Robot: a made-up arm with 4 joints. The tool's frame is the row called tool.
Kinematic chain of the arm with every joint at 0, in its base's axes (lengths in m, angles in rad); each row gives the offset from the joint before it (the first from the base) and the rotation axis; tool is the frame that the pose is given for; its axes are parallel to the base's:
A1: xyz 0 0 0.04 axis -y
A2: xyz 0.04 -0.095 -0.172 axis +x
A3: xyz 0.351 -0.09 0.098 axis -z
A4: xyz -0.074 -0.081 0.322 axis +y
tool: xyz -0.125 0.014 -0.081
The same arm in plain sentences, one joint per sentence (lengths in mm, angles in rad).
The arm has four revolute joints in a row. What follows holds with every joint at zero, and every direction is one of the base frame's. The first joint is mounted 40 mm along +z from the base frame's origin and rotates about -y. The second joint is mounted 40 mm along +x and 95 mm along -y and 172 mm along -z from the first joint and rotates about +x. The third joint is mounted 351 mm along +x and 90 mm along -y and 98 mm along +z from the second joint and rotates about -z. The fourth joint is mounted 74 mm along -x and 81 mm along -y and 322 mm along +z from the third joint and rotates about +y. The tool frame, which is the frame that the pose is given for, is mounted 125 mm along -x and 14 mm along +y and 81 mm along -z from the fourth joint; its axes are parallel to the base frame's.
